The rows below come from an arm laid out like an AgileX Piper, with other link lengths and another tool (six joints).
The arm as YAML. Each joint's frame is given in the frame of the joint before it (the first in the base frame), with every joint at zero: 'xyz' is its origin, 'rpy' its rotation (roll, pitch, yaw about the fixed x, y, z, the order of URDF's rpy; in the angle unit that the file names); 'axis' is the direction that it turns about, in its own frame. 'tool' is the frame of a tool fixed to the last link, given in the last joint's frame.
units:
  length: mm
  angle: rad
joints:
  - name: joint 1
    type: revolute
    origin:
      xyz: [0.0, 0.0, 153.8]
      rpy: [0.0, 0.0, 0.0]
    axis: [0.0, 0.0, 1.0]
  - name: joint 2
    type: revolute
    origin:
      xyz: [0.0, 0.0, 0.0]
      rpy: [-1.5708, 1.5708, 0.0]
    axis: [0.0, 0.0, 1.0]
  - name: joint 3
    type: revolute
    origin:
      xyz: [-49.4, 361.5, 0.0]
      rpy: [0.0, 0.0, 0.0]
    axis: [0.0, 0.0, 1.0]
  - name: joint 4
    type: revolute
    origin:
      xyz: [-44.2, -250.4, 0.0]
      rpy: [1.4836, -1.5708, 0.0]
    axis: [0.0, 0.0, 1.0]
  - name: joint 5
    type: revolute
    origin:
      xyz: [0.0, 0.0, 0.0]
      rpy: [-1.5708, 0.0, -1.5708]
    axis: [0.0, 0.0, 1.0]
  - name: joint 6
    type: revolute
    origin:
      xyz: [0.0, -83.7, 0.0]
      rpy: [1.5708, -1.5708, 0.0]
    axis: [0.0, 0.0, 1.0]
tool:
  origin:
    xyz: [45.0, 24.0, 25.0]
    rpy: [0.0, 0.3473, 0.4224]
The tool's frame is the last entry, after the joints.
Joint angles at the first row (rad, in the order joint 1, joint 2, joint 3, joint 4, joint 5, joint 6):
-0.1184, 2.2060, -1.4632, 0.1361, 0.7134, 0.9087
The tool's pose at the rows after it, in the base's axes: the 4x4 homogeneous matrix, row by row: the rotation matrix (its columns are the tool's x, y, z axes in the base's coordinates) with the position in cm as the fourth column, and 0 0 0 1 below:
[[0.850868, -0.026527, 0.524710, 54.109], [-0.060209, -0.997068, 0.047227, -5.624], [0.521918, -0.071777, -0.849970, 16.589], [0, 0, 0, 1]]
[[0.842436, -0.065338, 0.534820, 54.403], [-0.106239, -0.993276, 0.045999, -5.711], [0.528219, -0.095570, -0.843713, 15.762], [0, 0, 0, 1]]
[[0.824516, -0.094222, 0.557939, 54.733], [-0.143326, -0.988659, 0.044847, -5.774], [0.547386, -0.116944, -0.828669, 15.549], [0, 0, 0, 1]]
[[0.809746, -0.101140, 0.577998, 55.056], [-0.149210, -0.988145, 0.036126, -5.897], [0.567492, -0.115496, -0.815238, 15.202], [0, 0, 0, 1]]
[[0.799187, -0.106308, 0.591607, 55.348], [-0.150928, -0.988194, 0.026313, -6.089], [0.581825, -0.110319, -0.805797, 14.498], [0, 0, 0, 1]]
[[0.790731, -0.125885, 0.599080, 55.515], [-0.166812, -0.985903, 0.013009, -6.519], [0.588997, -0.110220, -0.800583, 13.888], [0, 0, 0, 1]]
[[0.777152, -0.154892, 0.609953, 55.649], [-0.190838, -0.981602, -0.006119, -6.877], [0.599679, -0.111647, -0.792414, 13.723], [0, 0, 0, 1]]
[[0.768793, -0.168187, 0.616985, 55.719], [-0.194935, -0.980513, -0.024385, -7.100], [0.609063, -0.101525, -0.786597, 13.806], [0, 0, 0, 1]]
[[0.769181, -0.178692, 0.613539, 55.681], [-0.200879, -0.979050, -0.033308, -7.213], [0.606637, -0.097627, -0.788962, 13.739], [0, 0, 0, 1]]
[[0.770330, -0.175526, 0.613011, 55.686], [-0.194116, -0.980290, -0.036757, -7.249], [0.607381, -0.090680, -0.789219, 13.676], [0, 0, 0, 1]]
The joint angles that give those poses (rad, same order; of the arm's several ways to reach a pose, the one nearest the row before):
-0.1226, 2.2414, -1.4636, 0.1410, 0.6887, 0.9594
-0.1226, 2.2604, -1.4636, 0.1723, 0.6609, 0.9762
-0.1226, 2.2690, -1.4636, 0.2059, 0.6278, 0.9816
-0.1226, 2.2801, -1.4636, 0.2111, 0.5916, 0.9823
-0.1237, 2.2976, -1.4636, 0.2111, 0.5560, 0.9828
-0.1287, 2.3121, -1.4643, 0.2111, 0.5315, 0.9954
-0.1308, 2.3178, -1.4644, 0.2047, 0.5086, 1.0269
-0.1308, 2.3178, -1.4643, 0.1791, 0.4947, 1.0589
-0.1308, 2.3186, -1.4644, 0.1644, 0.4957, 1.0807
-0.1308, 2.3199, -1.4644, 0.1529, 0.4940, 1.0854

